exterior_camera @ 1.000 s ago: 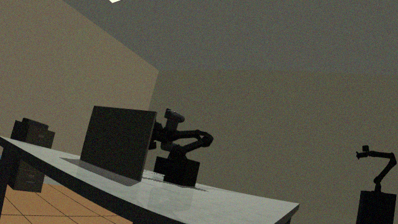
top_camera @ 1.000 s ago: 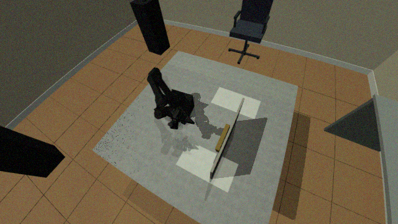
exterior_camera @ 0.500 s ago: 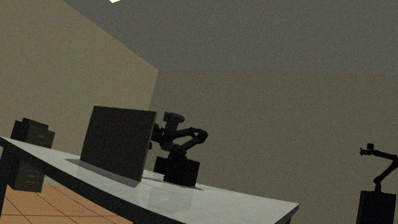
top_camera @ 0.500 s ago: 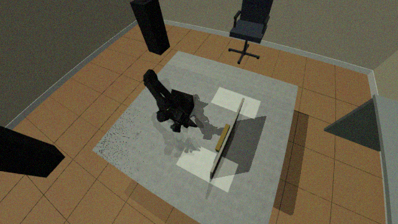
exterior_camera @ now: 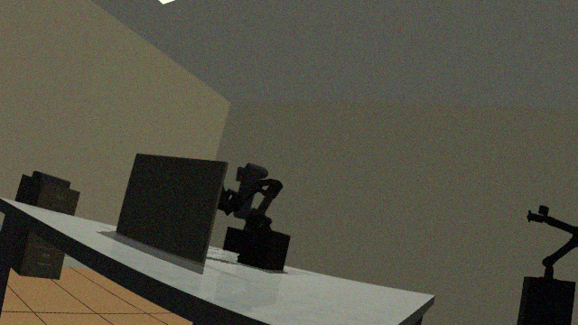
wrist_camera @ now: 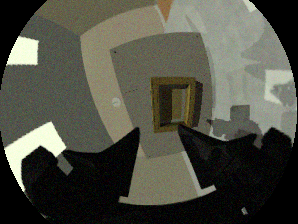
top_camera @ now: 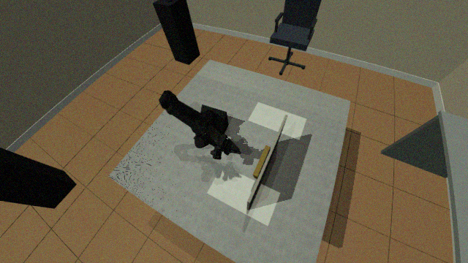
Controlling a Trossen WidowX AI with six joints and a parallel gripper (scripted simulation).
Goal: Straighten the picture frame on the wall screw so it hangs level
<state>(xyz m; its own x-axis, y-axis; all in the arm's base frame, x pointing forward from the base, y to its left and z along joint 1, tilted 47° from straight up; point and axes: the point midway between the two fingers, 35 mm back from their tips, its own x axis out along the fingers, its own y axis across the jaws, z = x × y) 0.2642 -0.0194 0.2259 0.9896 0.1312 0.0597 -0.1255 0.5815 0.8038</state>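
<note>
The picture frame is 13 cm ahead of my gripper tip, 2 cm to the left of it and 6 cm below it. Round my gripper tip: thin upright wall panel (14 cm ahead, 3 cm to the left, 6 cm below).
</note>
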